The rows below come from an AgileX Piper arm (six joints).
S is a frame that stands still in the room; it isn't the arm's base.
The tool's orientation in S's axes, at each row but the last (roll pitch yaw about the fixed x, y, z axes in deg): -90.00, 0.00, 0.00; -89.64, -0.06, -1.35; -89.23, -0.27, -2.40; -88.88, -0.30, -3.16; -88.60, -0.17, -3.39; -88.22, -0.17, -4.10; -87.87, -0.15, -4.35; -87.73, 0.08, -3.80; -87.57, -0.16, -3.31; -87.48, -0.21, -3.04; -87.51, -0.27, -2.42
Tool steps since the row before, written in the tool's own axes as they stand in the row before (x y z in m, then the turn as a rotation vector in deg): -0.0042, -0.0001, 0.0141, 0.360, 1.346, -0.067; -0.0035, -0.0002, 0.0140, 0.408, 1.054, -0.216; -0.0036, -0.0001, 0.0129, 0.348, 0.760, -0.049; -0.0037, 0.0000, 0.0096, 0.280, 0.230, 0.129; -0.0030, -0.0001, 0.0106, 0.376, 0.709, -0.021; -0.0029, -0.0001, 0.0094, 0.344, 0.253, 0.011; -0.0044, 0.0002, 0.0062, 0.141, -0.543, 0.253; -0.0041, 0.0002, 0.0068, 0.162, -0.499, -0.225; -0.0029, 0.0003, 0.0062, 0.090, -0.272, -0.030; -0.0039, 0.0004, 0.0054, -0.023, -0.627, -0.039; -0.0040, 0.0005, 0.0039, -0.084, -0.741, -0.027
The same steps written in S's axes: -0.0042, 0.0141, 0.0001, 0.360, -0.067, -1.346; -0.0032, 0.0141, 0.0003, 0.404, -0.219, -1.055; -0.0031, 0.0130, 0.0003, 0.350, -0.053, -0.759; -0.0032, 0.0098, 0.0002, 0.288, 0.118, -0.226; -0.0024, 0.0108, 0.0004, 0.377, -0.026, -0.708; -0.0022, 0.0096, 0.0004, 0.345, -0.006, -0.252; -0.0039, 0.0065, 0.0000, 0.157, 0.221, 0.552; -0.0036, 0.0071, 0.0001, 0.146, -0.255, 0.489; -0.0025, 0.0064, 0.0000, 0.087, -0.047, 0.271; -0.0036, 0.0056, -0.0002, -0.029, -0.065, 0.625; -0.0038, 0.0041, -0.0003, -0.090, -0.055, 0.739
